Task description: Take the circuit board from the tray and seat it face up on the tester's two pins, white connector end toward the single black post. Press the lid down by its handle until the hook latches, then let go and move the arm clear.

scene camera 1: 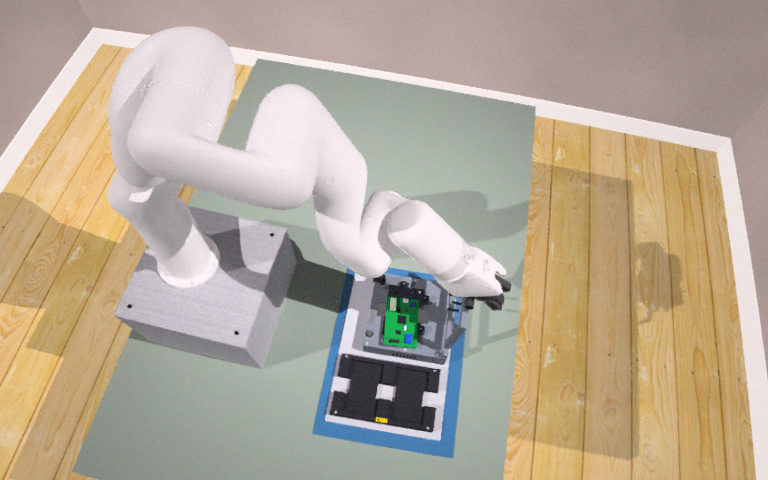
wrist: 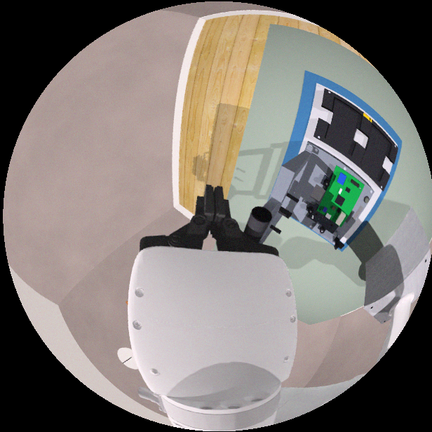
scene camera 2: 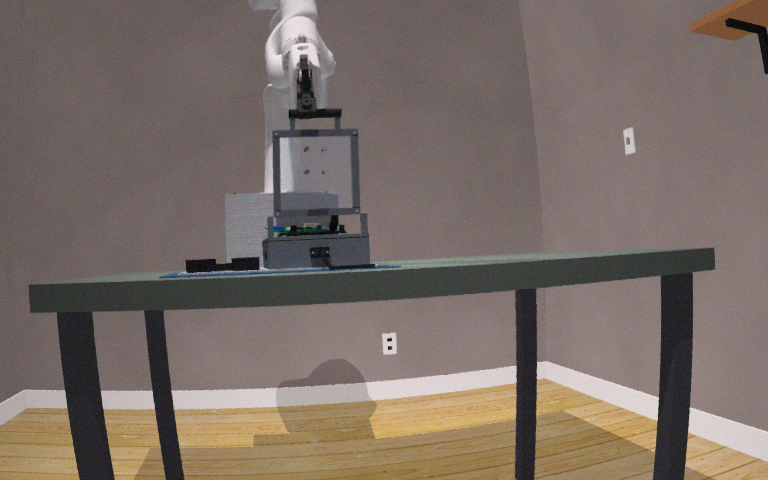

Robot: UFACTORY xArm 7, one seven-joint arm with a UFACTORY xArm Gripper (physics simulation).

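Where they show: gripper, between the fingertips: (scene camera 1: 498, 302) (scene camera 2: 307, 115); arm's base, origin of its link: (scene camera 1: 189, 260).
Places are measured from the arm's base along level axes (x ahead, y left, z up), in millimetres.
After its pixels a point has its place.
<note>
The green circuit board (scene camera 1: 400, 323) {x 452, y 10, z -105 mm} (scene camera 2: 308, 229) {x 469, y 38, z -109 mm} (wrist: 345, 194) lies face up on the grey tester (scene camera 1: 369, 343) {x 396, y -44, z -123 mm} (scene camera 2: 288, 253) {x 563, y -3, z -152 mm}, its white connector end toward the black hardware at one end. The pins are hidden. The tester's clear-panelled lid (scene camera 2: 275, 169) {x 568, y -21, z -8 mm} stands raised, with its black handle (scene camera 2: 314, 113) (wrist: 259, 217) on top. My gripper (scene camera 1: 499, 293) {x 622, y 33, z 74 mm} (wrist: 211, 196) is shut and empty. In the wrist view its fingertips are left of the handle; in scene camera 2 it shows just above the handle. Contact is unclear. The black tray (scene camera 1: 414, 391) {x 514, y -112, z -166 mm} (scene camera 2: 200, 265) {x 566, y -159, z -166 mm} (wrist: 345, 121) holds no board.
The tester and tray share a white base on a blue mat (scene camera 1: 453, 418) {x 608, y -146, z -181 mm} (wrist: 301, 131). The arm's grey pedestal (scene camera 1: 186, 322) {x 49, y -125, z 1 mm} (wrist: 395, 270) stands on the green table (scene camera 1: 441, 141) {x 448, y 588, z -183 mm} (scene camera 2: 453, 273) {x 720, y 237, z -194 mm}. A black cable (scene camera 2: 351, 265) {x 593, y 100, z -177 mm} lies at the tester's outer side.
</note>
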